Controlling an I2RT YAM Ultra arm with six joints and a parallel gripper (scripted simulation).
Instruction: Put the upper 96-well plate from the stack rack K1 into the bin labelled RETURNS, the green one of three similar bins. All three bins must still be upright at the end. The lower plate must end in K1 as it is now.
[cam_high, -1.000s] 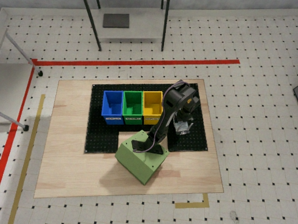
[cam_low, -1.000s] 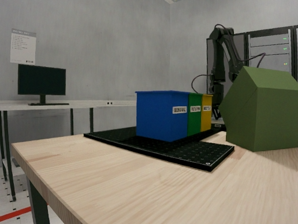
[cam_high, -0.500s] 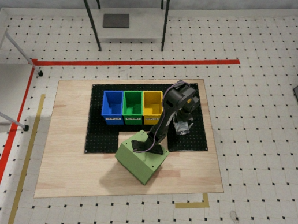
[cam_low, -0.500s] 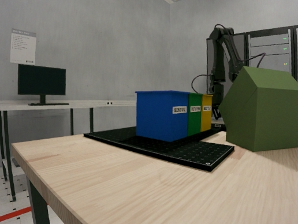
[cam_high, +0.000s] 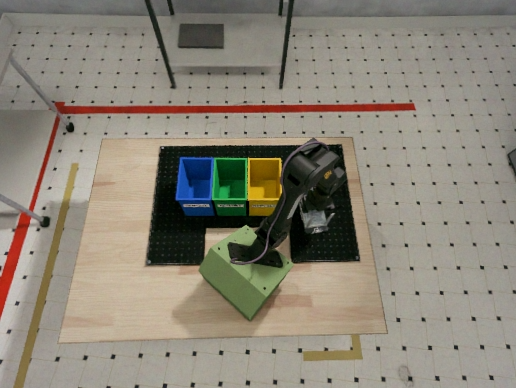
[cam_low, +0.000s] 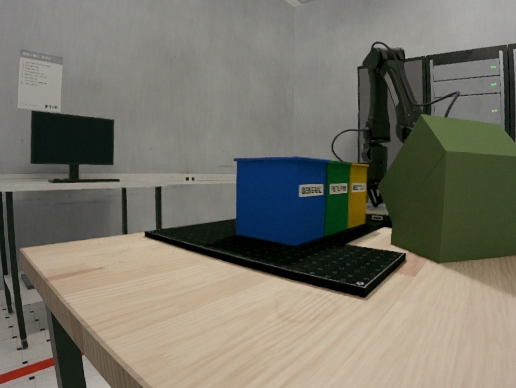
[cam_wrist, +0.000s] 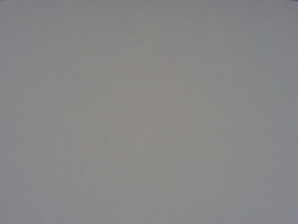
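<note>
Right now my hand is 1 cm above the clear 96-well plate. The rest, counted from my hand: green returns bin (16 cm ahead, 31 cm to the left, 4 cm above); then yellow bin (12 cm ahead, 18 cm to the left, 4 cm above); then blue bin (19 cm ahead, 44 cm to the left, 4 cm above).
</note>
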